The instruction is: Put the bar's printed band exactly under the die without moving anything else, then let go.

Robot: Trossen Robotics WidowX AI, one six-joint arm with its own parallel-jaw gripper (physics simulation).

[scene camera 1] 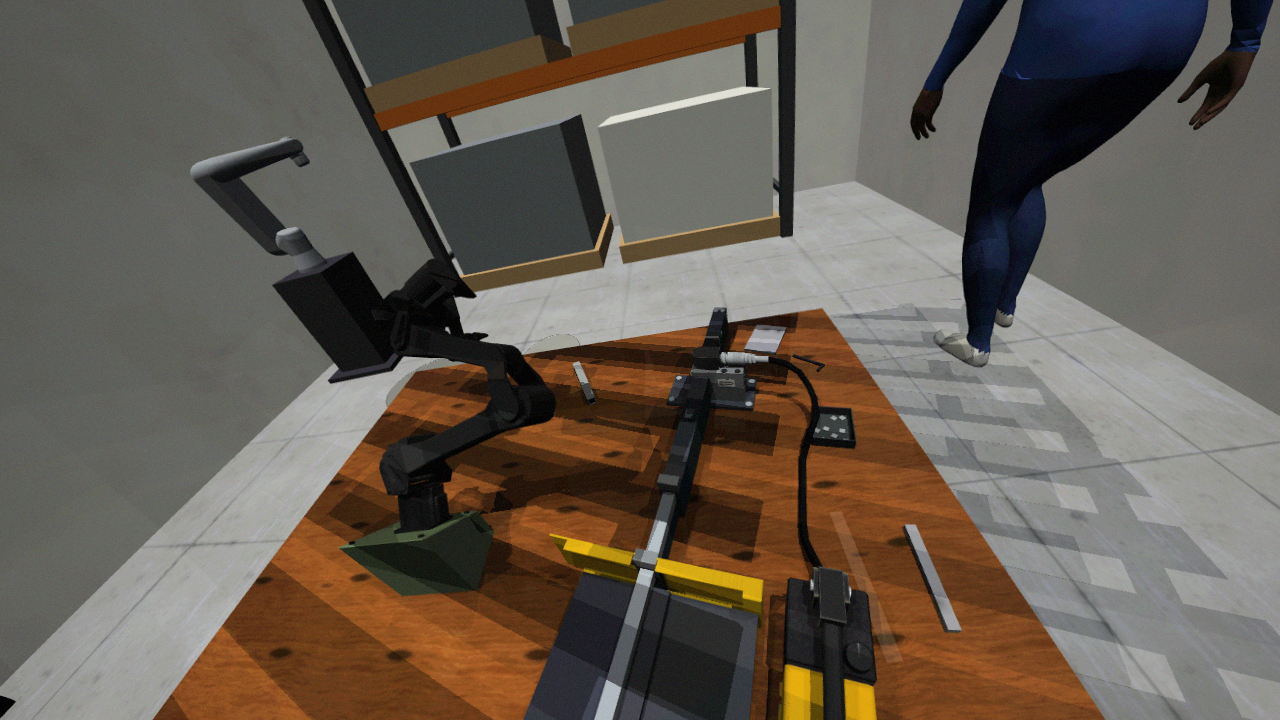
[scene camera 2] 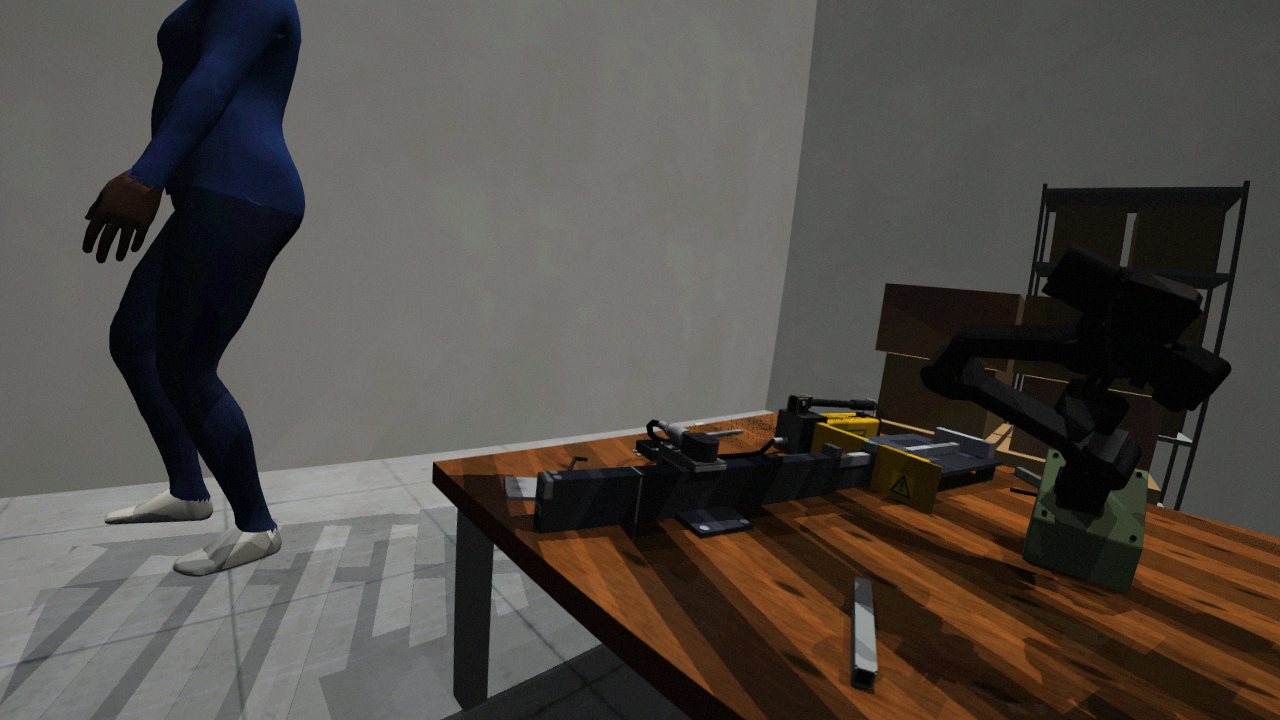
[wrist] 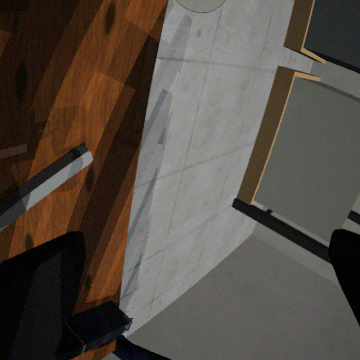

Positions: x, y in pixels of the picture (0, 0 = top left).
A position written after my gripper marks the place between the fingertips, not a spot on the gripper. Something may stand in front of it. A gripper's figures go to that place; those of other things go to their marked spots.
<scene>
My gripper (scene camera 1: 481, 316): 90 cm from the lens. A long dark machine (scene camera 1: 697, 644): 59 cm from the lens. A yellow and black unit (scene camera 1: 828, 659): 50 cm from the lens. The marked spots on the long dark machine and the yellow and black unit are 16 cm apart.
</scene>
